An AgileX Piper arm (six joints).
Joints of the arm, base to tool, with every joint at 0 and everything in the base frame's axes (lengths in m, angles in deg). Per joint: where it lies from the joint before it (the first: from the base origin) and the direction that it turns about. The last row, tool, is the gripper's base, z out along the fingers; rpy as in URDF.
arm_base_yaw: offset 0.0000 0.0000 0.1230 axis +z
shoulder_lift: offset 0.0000 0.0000 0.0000 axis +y
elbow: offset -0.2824 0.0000 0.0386 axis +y
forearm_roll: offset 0.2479 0.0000 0.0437 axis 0.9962 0 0.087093
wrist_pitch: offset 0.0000 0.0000 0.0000 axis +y
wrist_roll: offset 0.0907 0.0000 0.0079 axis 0.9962 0 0.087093
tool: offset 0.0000 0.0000 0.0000 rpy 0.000 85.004 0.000
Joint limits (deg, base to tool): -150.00..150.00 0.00..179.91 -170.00..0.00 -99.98..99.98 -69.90..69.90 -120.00..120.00
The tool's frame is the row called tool.
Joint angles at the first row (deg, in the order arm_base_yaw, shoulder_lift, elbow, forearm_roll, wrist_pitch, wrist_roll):
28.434, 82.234, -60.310, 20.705, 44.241, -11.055
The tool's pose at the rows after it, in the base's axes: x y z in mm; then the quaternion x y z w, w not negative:
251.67 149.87 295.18 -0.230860 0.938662 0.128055 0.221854
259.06 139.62 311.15 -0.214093 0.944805 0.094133 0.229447
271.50 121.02 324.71 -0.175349 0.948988 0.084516 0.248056
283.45 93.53 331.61 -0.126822 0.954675 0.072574 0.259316
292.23 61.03 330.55 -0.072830 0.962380 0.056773 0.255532
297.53 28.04 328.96 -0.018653 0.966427 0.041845 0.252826
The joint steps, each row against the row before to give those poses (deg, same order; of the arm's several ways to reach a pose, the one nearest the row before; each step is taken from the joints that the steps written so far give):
0.000, -0.063, -4.161, -10.675, 4.699, 7.167
-1.287, 0.001, -3.827, -5.254, 3.790, 3.568
-4.084, 0.000, -2.793, -0.879, 1.011, 0.987
-5.729, 0.000, -1.411, -0.152, 0.534, 0.191
-6.457, 0.256, -0.180, -0.066, 0.818, 0.070
-6.402, 0.243, -0.001, -0.060, 0.408, 0.071

